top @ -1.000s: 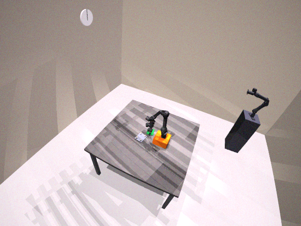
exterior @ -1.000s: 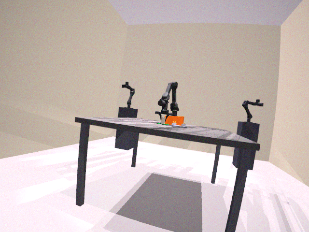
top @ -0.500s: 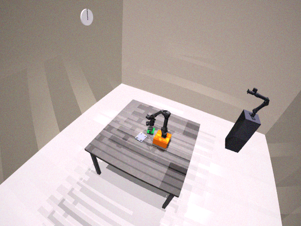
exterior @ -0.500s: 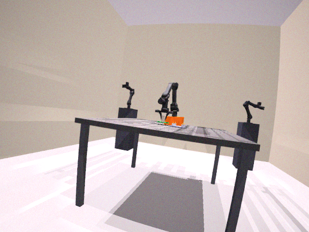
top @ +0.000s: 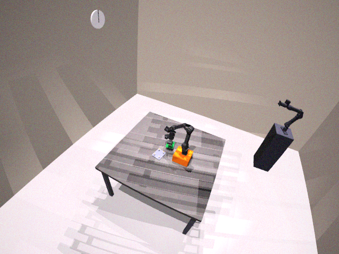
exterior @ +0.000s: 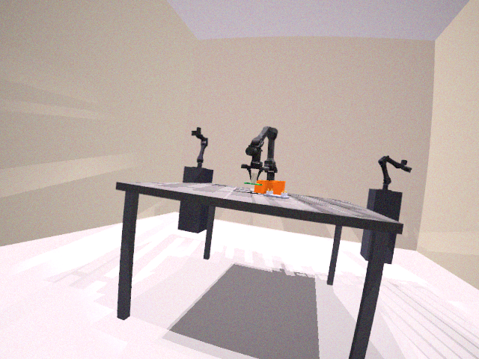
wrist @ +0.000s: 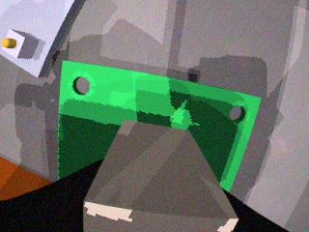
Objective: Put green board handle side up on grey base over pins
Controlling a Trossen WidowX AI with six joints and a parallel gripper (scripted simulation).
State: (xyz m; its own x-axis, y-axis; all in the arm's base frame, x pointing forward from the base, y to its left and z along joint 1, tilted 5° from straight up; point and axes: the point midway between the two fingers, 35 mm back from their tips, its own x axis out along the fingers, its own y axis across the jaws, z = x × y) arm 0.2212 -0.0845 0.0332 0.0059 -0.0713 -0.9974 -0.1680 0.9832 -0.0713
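Right now my gripper tip is 8 cm short of the grey base, 17 cm to the right of it and 8 cm above it. The rest, counted from my gripper tip: green board right at my gripper tip.
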